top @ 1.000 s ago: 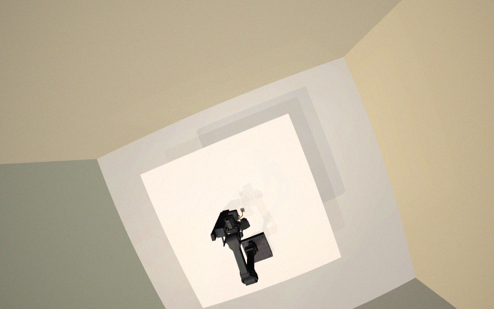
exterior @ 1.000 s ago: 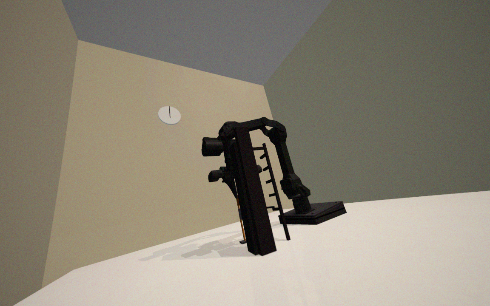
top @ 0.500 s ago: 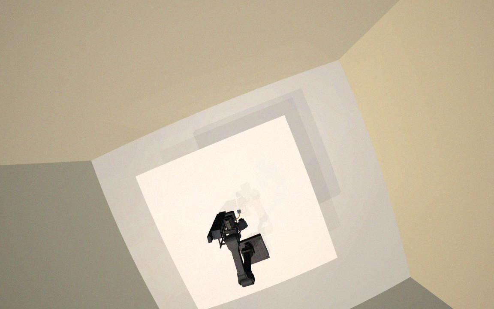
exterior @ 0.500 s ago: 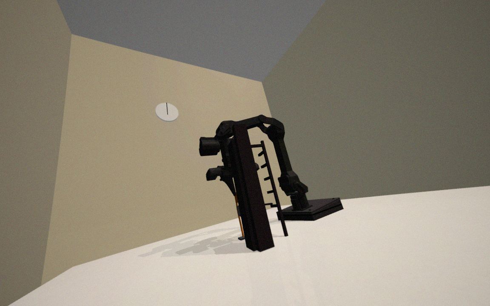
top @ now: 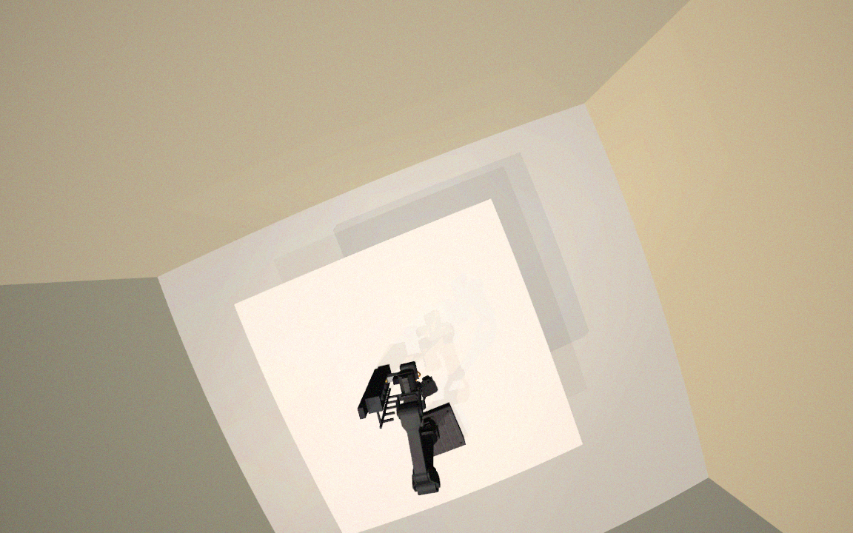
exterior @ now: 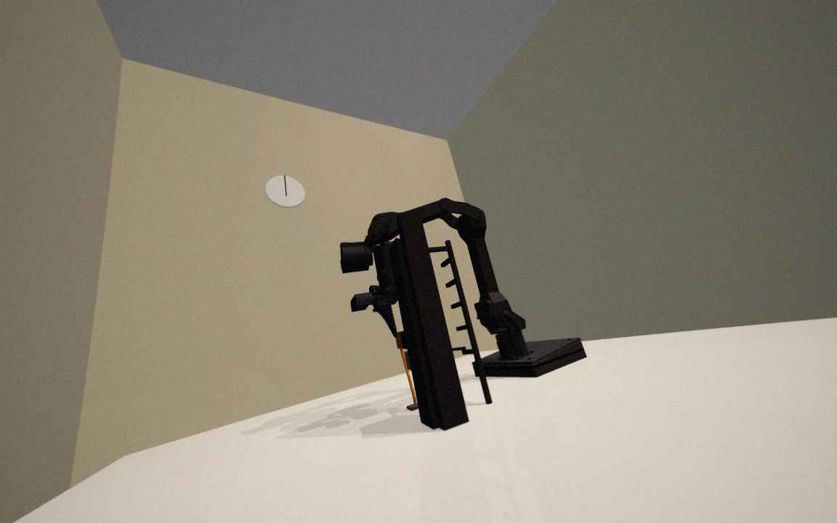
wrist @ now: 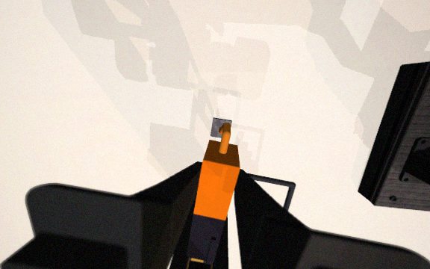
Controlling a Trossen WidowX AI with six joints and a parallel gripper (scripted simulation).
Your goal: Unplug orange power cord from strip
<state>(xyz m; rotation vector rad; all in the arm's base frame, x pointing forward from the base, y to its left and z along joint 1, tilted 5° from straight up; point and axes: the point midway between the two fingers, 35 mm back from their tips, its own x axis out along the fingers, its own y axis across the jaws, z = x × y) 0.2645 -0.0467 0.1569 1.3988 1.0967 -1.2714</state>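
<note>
The orange plug is 3 cm to the left of my gripper tip.
</note>
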